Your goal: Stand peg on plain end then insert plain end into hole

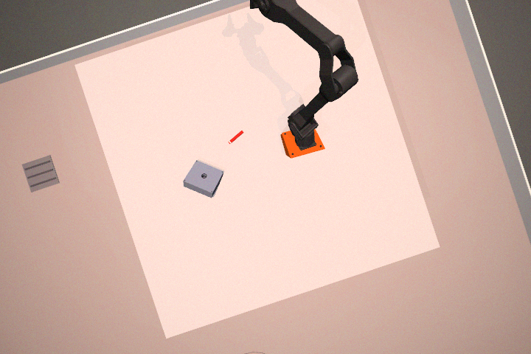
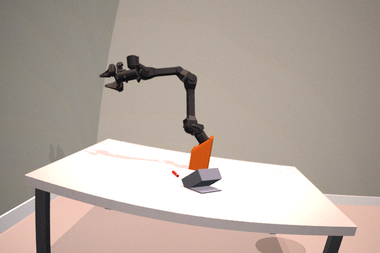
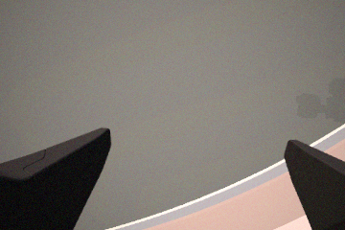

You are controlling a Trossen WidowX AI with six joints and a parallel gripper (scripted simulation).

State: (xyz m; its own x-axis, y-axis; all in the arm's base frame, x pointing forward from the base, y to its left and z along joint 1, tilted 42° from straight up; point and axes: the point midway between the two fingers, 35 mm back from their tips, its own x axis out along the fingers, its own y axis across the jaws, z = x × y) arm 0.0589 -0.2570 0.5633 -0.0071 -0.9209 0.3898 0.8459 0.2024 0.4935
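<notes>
Right now the red peg is 500 mm to the left of my gripper tip, 380 mm below it and 230 mm ahead of it. Also, from my gripper tip: grey sloped panel (620 mm to the left, 400 mm ahead, 350 mm below).
</notes>
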